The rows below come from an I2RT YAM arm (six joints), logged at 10 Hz.
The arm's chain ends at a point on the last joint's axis. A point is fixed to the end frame.
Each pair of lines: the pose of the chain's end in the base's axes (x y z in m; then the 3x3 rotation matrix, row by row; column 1 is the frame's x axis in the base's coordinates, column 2 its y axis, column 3 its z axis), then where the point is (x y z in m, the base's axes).
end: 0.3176 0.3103 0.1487; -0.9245 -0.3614 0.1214; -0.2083 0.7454 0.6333; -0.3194 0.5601 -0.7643
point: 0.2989 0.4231 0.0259
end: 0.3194 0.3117 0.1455; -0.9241 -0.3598 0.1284; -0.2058 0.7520 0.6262; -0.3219 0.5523 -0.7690
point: 0.3019 0.4235 0.0217
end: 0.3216 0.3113 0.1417; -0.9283 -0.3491 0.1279; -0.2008 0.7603 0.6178; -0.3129 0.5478 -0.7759
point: 0.3041 0.4221 0.0170
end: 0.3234 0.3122 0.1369; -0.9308 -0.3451 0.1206; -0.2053 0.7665 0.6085; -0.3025 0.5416 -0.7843
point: 0.3047 0.4215 0.0110
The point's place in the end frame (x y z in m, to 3 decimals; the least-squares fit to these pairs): 0.033 0.022 0.163
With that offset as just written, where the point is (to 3 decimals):
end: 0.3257 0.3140 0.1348; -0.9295 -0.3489 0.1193; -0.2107 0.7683 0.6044; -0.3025 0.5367 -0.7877
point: 0.307 0.422 0.008
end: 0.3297 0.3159 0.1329; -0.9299 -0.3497 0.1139; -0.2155 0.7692 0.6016; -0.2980 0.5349 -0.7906
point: 0.310 0.424 0.006
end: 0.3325 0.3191 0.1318; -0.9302 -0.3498 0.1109; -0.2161 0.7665 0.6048; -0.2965 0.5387 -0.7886
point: 0.312 0.427 0.005
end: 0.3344 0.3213 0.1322; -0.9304 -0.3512 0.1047; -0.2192 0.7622 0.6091; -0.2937 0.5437 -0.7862
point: 0.313 0.430 0.006
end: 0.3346 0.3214 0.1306; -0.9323 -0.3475 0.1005; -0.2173 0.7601 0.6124; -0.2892 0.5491 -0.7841
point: 0.313 0.431 0.005
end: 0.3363 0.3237 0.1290; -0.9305 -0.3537 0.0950; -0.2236 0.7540 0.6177; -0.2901 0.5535 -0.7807
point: 0.313 0.434 0.004
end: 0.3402 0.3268 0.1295; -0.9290 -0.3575 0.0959; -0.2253 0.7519 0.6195; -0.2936 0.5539 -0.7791
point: 0.317 0.437 0.005
